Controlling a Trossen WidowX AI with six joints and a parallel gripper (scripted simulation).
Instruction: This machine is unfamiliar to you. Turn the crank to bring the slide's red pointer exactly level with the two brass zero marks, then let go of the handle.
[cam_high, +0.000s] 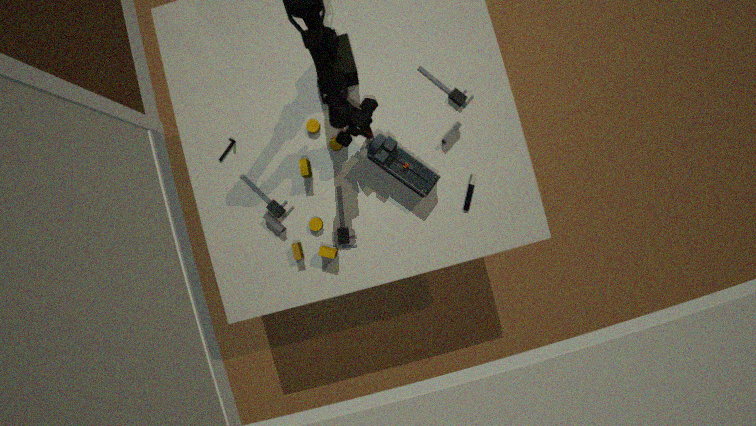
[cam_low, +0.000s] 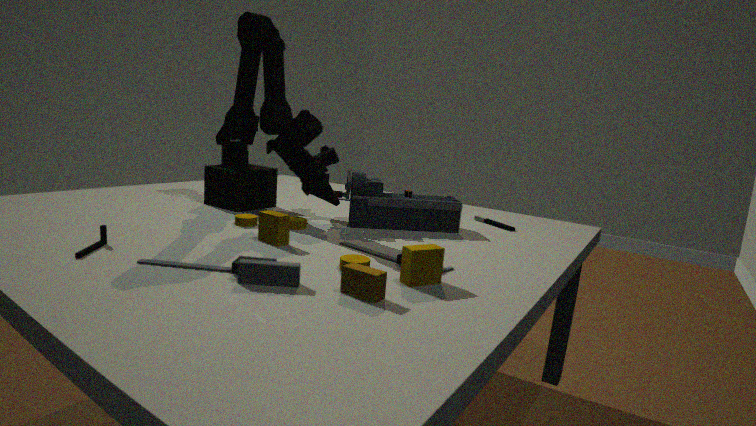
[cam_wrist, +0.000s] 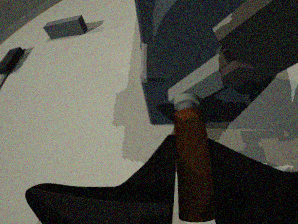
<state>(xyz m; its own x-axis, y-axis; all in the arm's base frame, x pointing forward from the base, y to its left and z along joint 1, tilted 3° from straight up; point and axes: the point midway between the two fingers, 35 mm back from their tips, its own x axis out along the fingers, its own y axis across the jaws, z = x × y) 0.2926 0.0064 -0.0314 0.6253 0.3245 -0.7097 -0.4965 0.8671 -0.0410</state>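
The slide lies 16 cm ahead of my gripper tip, 7 cm to the left of it and 4 cm above it. The rest, counted from my gripper tip: black l-shaped key 50 cm to the right, 20 cm behind, 3 cm below; black bar 33 cm ahead, 27 cm to the left, 4 cm below; brown crank handle 2 cm above, 1 cm to the right, 1 cm behind.
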